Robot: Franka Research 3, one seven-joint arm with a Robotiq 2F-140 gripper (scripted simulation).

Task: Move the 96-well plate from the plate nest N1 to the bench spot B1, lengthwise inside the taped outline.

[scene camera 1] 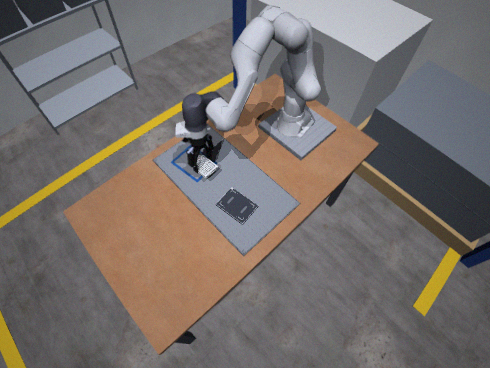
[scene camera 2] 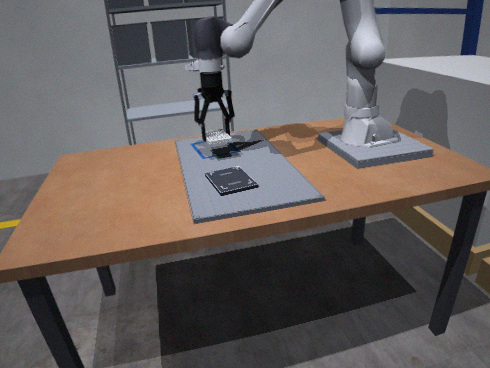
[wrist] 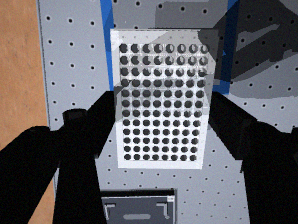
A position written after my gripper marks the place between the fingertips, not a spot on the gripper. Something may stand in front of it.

Note:
I see my gripper (scene camera 2: 216,138), a white 96-well plate (wrist: 163,78) and a black plate nest N1 (scene camera 2: 219,180).
My gripper also shows in the wrist view (wrist: 161,105). The black plate nest N1 shows as well in scene camera 1 (scene camera 1: 234,208).

